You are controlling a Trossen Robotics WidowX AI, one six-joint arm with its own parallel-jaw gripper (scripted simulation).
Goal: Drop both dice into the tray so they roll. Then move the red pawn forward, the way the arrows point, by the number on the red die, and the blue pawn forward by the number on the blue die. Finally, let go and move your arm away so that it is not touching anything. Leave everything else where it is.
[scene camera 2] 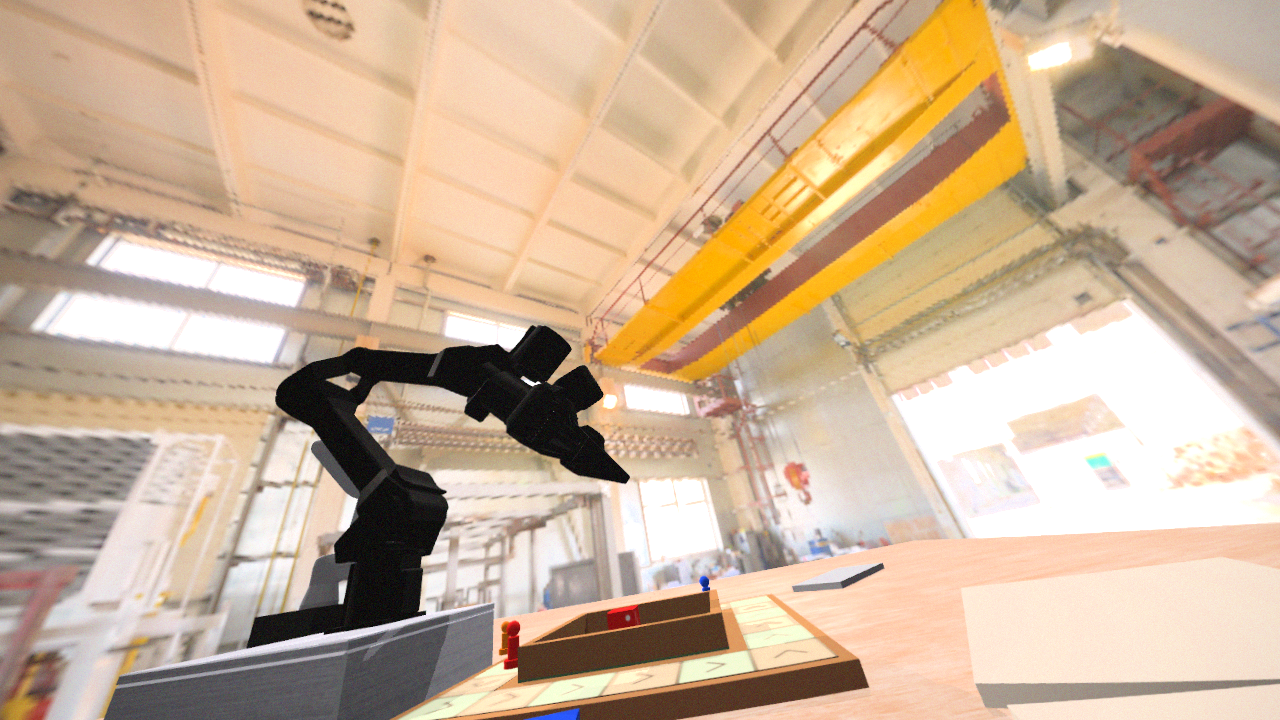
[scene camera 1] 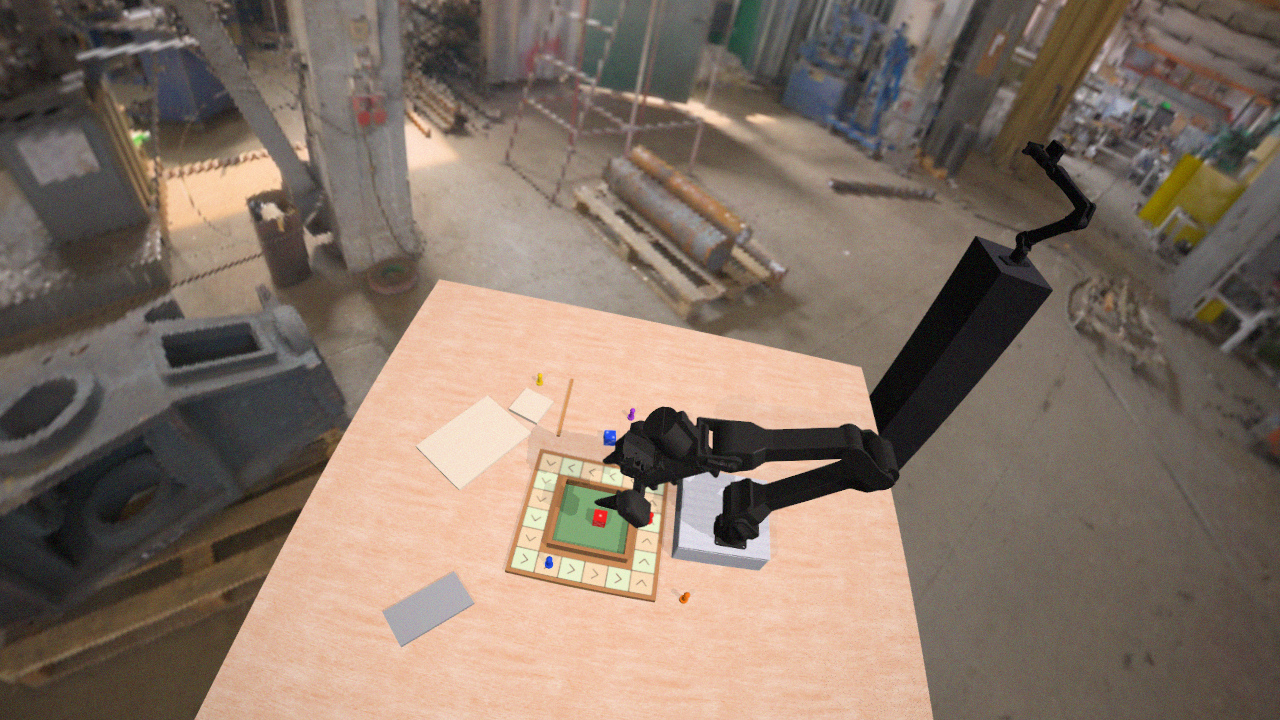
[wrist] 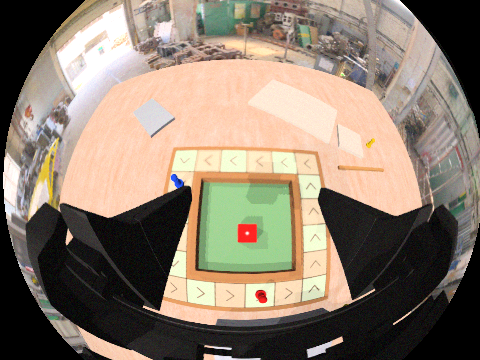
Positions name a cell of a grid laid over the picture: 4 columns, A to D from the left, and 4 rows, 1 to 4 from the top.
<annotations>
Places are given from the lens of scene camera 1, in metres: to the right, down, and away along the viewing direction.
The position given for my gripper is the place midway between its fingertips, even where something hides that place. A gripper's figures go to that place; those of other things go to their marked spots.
my gripper (scene camera 1: B3): -0.07, 0.22, 0.90
grey card (scene camera 1: B4): -0.40, 0.46, 0.80
tray (scene camera 1: B3): -0.13, 0.33, 0.98
</annotations>
